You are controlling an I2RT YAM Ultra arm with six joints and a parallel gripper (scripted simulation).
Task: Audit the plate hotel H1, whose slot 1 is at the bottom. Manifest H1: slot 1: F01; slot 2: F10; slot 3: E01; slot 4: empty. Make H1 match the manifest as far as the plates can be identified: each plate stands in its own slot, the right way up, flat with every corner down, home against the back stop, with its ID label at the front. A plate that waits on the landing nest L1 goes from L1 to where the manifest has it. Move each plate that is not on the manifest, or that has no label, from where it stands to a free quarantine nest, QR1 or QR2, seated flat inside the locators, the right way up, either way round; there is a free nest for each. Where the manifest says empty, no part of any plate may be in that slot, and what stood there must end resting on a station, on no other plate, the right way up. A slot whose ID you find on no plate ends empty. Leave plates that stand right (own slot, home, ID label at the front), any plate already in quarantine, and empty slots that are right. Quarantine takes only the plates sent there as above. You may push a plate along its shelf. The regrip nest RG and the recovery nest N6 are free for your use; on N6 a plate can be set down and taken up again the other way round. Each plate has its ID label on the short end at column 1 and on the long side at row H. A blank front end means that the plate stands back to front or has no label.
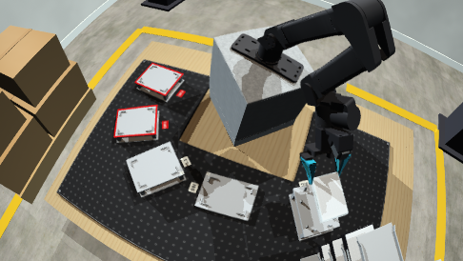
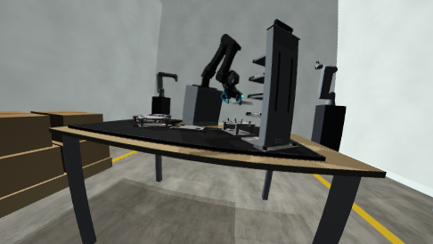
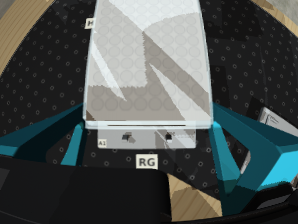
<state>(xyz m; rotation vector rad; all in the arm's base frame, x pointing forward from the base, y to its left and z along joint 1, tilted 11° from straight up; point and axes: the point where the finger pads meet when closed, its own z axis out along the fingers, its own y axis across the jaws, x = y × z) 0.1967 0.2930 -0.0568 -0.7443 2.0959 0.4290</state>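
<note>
Right now my hand is 4 cm short of the white plate and 4 cm to the right of it. Also, from my hand: grey regrip nest: 4 cm ahead, 4 cm to the left, 11 cm below; then H1 tag: 8 cm ahead, 20 cm to the left, 17 cm below; then RG tag: 4 cm behind, 3 cm to the right, 17 cm below.
</note>
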